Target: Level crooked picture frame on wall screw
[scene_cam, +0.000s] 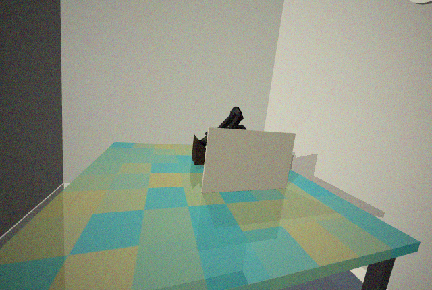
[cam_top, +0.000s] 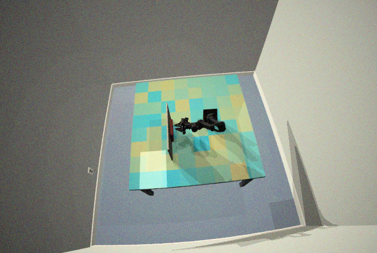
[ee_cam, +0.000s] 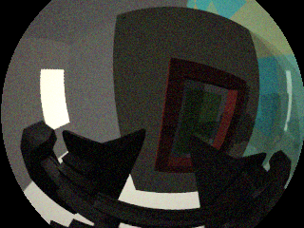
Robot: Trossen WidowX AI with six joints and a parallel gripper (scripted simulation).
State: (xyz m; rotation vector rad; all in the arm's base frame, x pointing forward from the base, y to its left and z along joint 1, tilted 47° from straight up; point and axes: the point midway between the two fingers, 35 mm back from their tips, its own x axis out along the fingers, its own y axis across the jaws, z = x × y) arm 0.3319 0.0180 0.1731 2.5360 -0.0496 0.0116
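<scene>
The picture frame is 40 mm ahead of my gripper tip, 10 mm to the left of it and 50 mm below it. Round my gripper tip: wall panel 50 mm ahead, 10 mm to the left, 60 mm below.
</scene>
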